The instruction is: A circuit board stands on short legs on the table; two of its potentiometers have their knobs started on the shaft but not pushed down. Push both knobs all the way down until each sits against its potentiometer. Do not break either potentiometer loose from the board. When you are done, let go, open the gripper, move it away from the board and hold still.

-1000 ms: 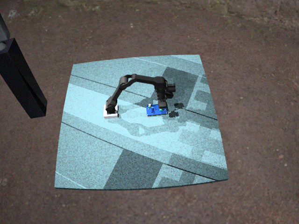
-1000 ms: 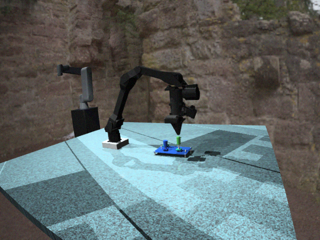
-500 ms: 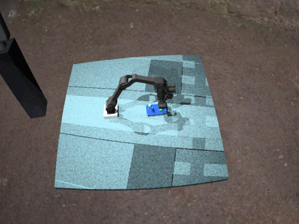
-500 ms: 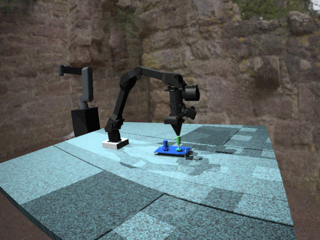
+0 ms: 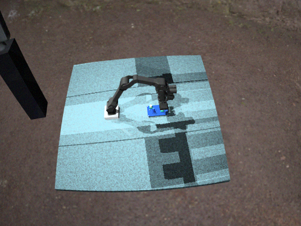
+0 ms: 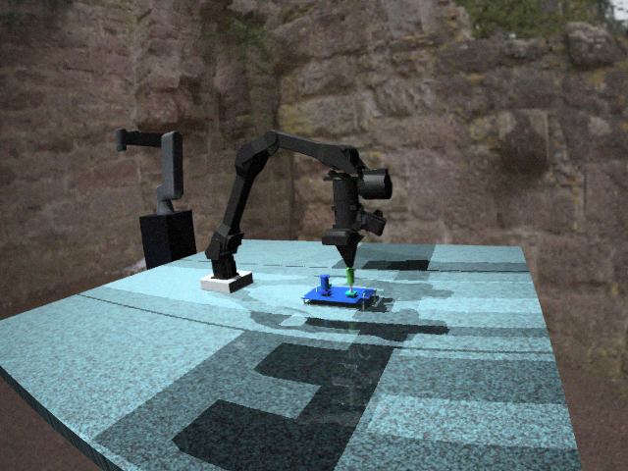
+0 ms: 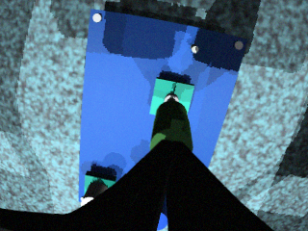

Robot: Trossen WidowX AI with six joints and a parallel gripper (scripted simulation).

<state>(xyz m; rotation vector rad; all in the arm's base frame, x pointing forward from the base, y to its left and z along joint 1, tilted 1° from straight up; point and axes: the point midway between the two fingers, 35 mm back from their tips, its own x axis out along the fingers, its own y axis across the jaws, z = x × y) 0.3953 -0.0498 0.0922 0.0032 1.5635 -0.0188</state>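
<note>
My gripper tip is now 2 cm above the green knob. Round my gripper tip: blue knob: 7 cm behind, 4 cm below.
</note>
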